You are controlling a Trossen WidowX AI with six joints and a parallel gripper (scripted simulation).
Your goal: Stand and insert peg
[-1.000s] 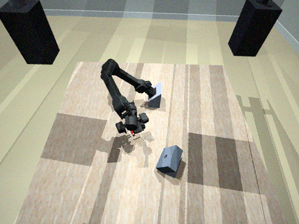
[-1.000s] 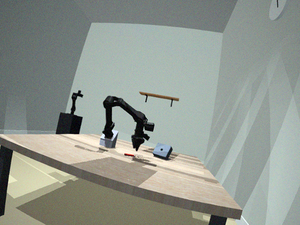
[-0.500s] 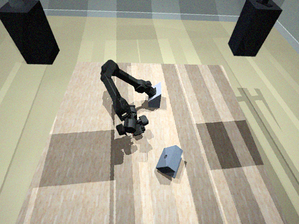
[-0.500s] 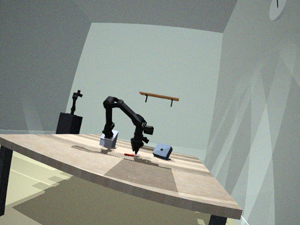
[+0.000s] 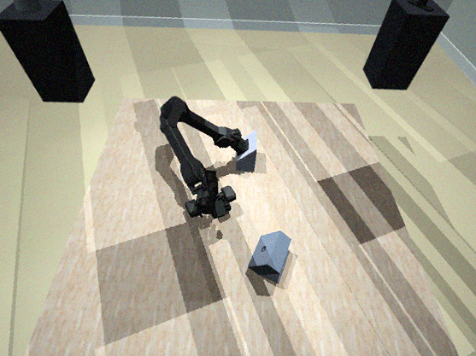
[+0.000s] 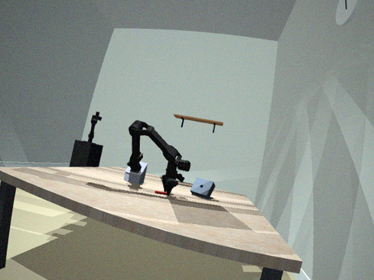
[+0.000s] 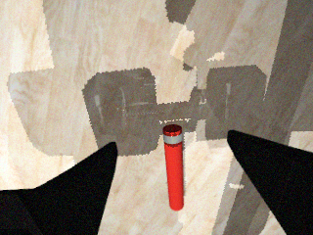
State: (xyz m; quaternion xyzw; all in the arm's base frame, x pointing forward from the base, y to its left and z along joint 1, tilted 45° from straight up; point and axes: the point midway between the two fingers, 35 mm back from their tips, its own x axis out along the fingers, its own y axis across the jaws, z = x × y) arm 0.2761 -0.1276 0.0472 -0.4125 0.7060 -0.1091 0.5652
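Right now the red peg is 10 mm to the right of my gripper tip and 10 mm behind it. Also, from my gripper tip: grey sloped panel (210 mm to the left, 190 mm ahead, 50 mm above).
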